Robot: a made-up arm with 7 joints.
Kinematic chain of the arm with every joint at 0, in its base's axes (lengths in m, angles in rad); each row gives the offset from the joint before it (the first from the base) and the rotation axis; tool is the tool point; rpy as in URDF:
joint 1: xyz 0 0 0.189 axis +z
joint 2: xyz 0 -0.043 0.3 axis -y
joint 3: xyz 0 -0.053 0.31 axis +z
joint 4: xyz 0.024 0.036 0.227 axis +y
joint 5: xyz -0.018 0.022 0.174 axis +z
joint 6: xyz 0 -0.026 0.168 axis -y
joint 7: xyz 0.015 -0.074 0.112 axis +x
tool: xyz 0 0 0 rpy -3.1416 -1.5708 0
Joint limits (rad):
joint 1: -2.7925..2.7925
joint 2: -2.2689..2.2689
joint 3: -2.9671..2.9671
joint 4: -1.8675..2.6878
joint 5: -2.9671..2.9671
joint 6: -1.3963..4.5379
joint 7: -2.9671..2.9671
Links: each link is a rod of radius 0.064 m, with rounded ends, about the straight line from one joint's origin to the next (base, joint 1, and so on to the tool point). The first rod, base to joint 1, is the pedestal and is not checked.
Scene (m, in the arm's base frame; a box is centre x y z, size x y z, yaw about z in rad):
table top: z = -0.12
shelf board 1: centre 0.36 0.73 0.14 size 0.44 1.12 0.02 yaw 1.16
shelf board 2: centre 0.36 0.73 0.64 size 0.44 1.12 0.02 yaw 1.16
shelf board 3: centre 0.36 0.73 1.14 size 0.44 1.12 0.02 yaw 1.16
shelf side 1: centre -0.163 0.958 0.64 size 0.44 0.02 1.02 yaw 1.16
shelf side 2: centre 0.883 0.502 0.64 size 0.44 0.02 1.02 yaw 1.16
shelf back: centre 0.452 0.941 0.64 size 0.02 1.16 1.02 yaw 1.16
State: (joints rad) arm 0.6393 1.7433 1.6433 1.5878 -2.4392 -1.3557 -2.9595
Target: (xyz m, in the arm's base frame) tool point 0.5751 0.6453 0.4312
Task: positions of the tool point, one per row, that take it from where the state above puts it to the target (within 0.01 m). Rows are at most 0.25 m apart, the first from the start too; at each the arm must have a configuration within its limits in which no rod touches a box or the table.
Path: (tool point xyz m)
1: -0.7057 0.0277 0.2799
2: -0.6466 0.2201 0.2791
3: -0.5378 0.3809 0.2791
4: -0.3922 0.4983 0.2798
5: -0.2257 0.5652 0.2812
6: -0.0546 0.5797 0.2833
7: 0.1055 0.5452 0.2858
8: 0.2126 0.6085 0.3111
9: 0.3306 0.6477 0.3451
10: 0.4536 0.6603 0.3860
11: 0.5751 0.6453 0.4312

